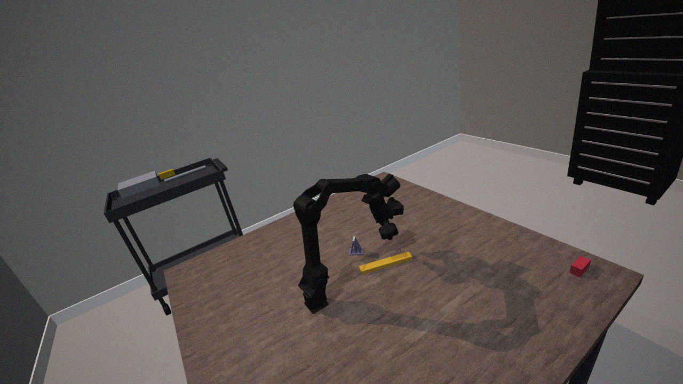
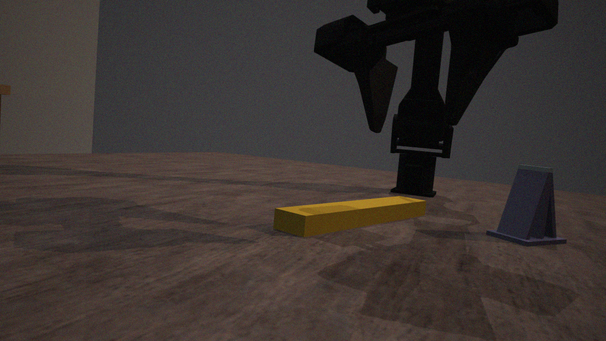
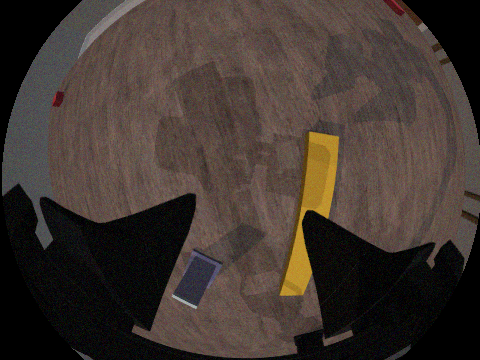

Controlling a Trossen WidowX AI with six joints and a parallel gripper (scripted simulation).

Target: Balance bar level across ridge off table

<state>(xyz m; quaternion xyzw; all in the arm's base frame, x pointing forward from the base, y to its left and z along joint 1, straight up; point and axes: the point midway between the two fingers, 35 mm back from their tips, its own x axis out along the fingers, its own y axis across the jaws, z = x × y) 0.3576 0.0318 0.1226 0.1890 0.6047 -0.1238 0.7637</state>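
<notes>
My gripper tip is 80 mm above the yellow bar, 60 mm past it and 50 mm to the left of it. Round my gripper tip: small red cube (470 mm to the left, 370 mm ahead, 70 mm below).
</notes>
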